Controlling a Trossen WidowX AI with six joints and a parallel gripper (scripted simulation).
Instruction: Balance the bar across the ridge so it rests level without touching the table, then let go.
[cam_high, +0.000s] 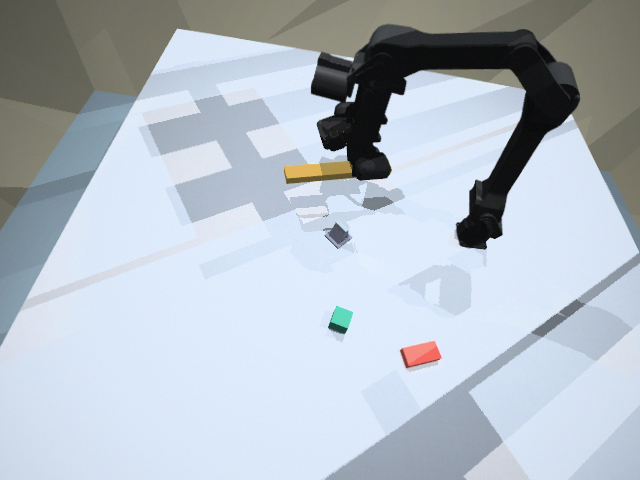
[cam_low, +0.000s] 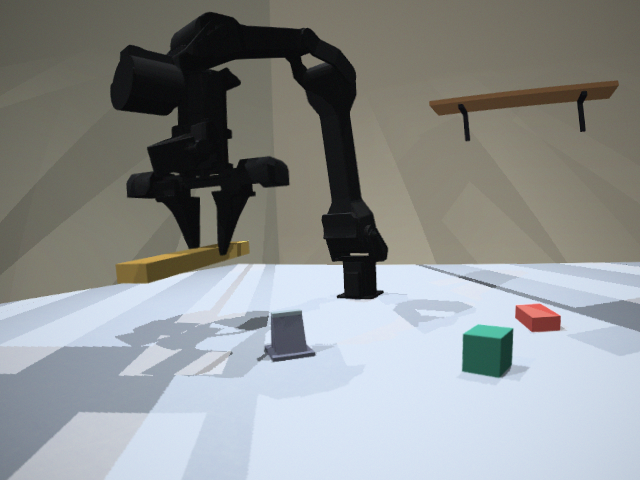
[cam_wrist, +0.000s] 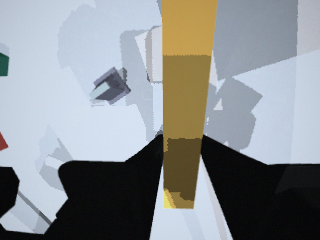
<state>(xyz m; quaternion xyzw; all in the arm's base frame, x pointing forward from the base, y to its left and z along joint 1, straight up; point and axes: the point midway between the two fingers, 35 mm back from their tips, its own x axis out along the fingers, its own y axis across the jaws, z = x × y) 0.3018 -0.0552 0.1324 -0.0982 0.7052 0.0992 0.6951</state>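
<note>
My gripper tip is 30 mm short of the yellow bar and 10 mm to the right of it. From my gripper tip the other things lie so: flat red block: 340 mm to the left, 150 mm behind, 90 mm below; green cube: 300 mm to the left, 80 mm below.
</note>
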